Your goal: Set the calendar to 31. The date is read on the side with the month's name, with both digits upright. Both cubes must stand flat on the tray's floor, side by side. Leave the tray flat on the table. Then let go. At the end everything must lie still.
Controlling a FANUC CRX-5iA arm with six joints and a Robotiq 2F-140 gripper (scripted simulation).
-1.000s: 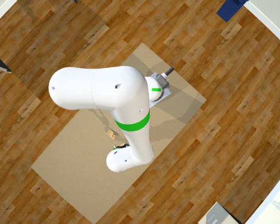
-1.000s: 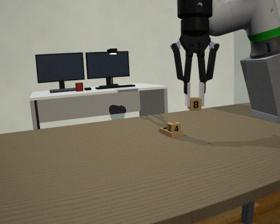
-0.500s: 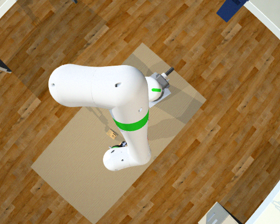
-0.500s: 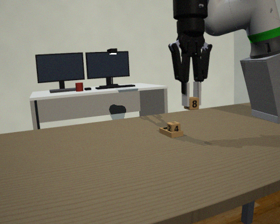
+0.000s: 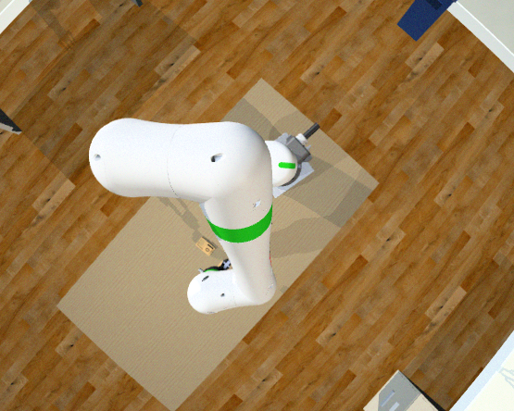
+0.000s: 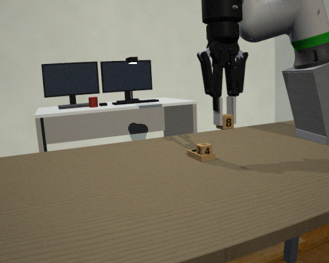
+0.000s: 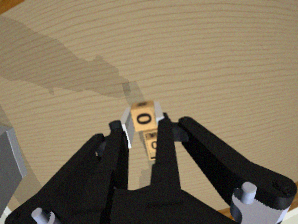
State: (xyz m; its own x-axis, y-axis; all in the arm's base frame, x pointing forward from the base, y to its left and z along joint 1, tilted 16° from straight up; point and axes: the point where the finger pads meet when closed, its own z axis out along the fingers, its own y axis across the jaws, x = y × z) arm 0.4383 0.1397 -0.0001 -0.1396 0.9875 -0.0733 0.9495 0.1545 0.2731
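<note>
Right now the small wooden tray is 130 mm below my hand, 110 mm to the right of it and 20 mm ahead of it. Round my hand: wooden number cube: 30 mm below.
</note>
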